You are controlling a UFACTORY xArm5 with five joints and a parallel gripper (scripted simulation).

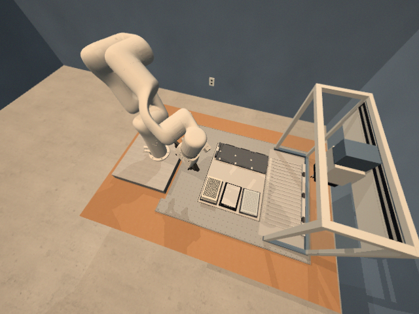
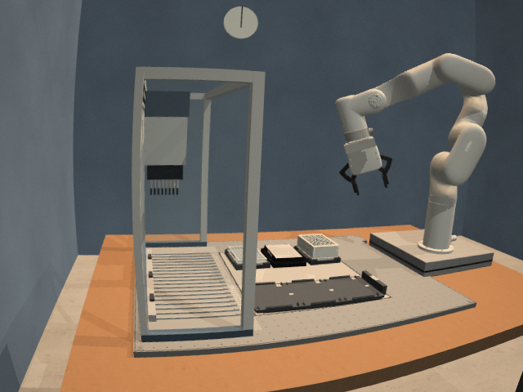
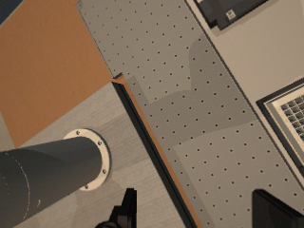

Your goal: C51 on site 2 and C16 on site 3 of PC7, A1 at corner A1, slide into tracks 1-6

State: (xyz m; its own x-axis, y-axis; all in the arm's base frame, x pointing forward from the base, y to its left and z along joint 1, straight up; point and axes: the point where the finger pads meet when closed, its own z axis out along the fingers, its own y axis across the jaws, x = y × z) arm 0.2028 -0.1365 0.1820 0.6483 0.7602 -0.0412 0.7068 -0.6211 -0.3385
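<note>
Right now my hand is 25 cm short of the plate nest S2, 8 cm to the left of it and 21 cm above it. The rest, counted from my hand: plate nest S1: 14 cm ahead, 6 cm to the right, 21 cm below; then 96-well plate C15: 36 cm ahead, 11 cm to the right, 20 cm below; then dark carrier PC7: 32 cm ahead, 18 cm to the left, 20 cm below.
</note>
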